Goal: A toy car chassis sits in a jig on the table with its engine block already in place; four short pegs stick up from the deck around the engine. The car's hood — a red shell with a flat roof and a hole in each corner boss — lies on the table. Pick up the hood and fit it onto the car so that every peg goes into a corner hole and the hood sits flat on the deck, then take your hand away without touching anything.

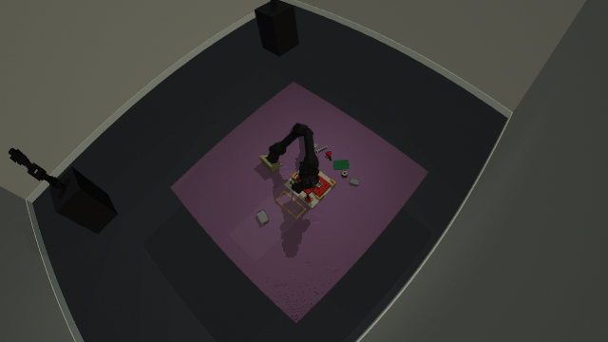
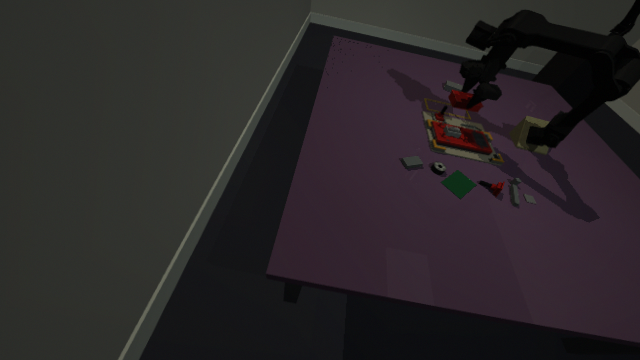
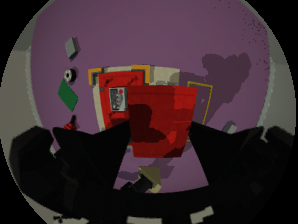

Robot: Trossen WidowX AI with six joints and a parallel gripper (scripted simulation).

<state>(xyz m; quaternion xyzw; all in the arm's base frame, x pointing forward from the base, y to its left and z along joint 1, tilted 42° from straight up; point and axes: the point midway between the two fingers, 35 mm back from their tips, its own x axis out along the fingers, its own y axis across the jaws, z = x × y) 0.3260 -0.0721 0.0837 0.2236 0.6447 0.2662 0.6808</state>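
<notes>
Now: gripper tip 10 mm short of the grey engine block, 90 mm to the right of it and 80 mm above it. The rest, counted from my gripper tip: green square plate 20 mm ahead, 300 mm to the left, 110 mm below; then red hood 10 mm above.
</notes>
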